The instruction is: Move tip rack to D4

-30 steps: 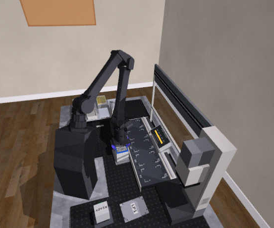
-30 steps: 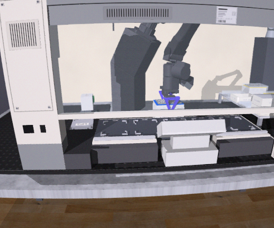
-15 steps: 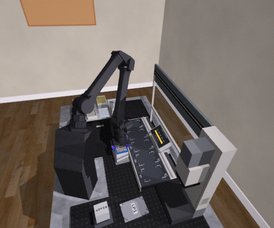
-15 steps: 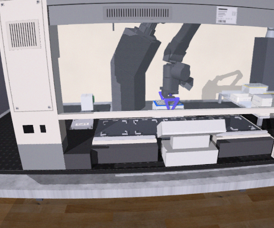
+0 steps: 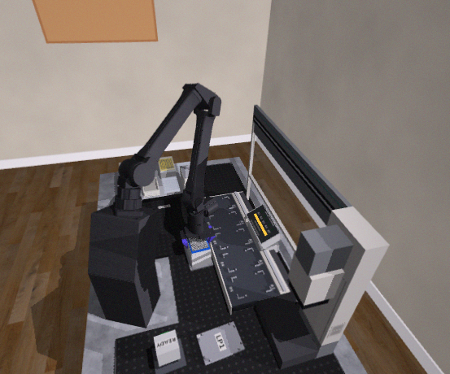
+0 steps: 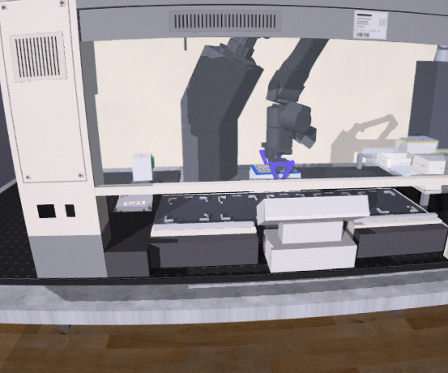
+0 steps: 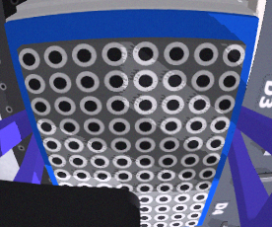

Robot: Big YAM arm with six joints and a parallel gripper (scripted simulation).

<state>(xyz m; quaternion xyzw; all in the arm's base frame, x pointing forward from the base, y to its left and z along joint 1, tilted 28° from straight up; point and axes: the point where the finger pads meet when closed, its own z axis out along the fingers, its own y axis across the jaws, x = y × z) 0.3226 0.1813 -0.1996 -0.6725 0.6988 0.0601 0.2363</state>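
My hand is 1 cm to the left of the tip rack. From my hand the other things lie so: shelf label (10 cm behind, 37 cm to the left, 7 cm below); ready block (19 cm behind, 36 cm to the right); regrip nest RG (7 cm below).
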